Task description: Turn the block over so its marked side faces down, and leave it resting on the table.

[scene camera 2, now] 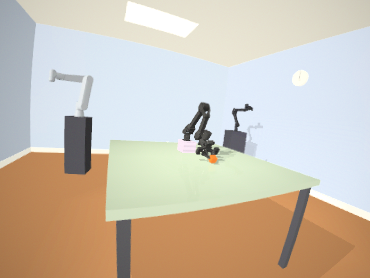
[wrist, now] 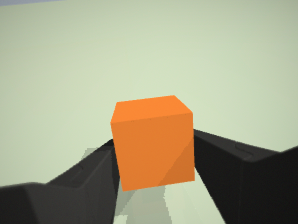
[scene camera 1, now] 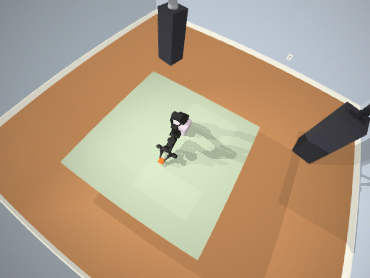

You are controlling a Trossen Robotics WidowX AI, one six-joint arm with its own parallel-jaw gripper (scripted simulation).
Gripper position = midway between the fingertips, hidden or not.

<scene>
The gripper [wrist: 152, 140] carries an orange block [wrist: 154, 143].
</scene>
